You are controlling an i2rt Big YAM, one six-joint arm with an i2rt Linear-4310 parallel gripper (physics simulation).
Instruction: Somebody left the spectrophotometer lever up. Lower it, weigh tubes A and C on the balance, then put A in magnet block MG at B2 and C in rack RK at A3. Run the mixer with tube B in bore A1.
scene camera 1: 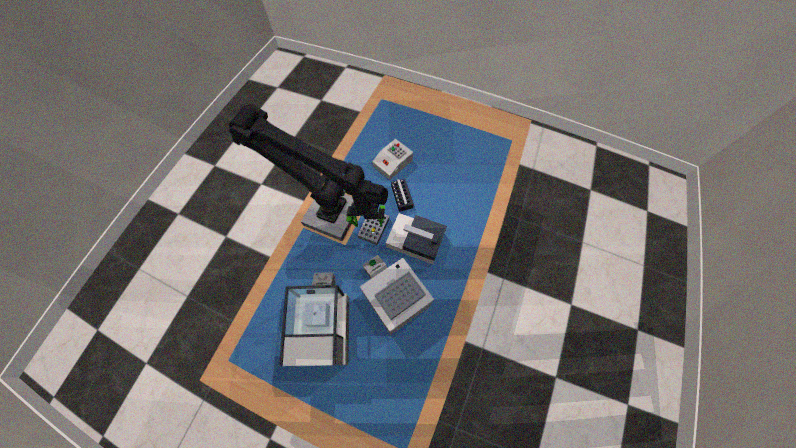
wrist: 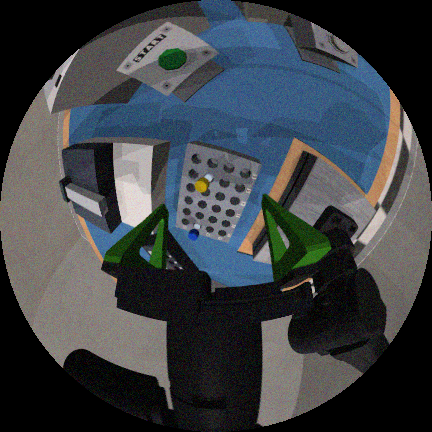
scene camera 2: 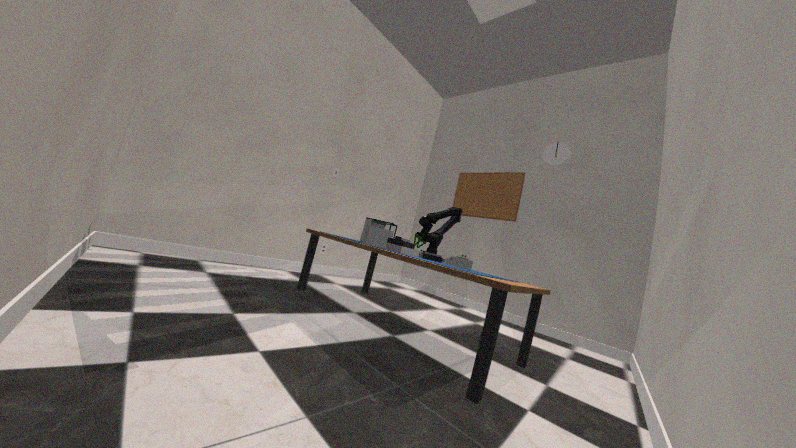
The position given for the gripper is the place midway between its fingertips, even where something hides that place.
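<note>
The gripper [wrist: 212,202] is open and holds nothing, and the same camera shows a START button box [wrist: 170,59], a PRINT button pad [wrist: 310,51] and a spectrophotometer [wrist: 110,179].
</note>
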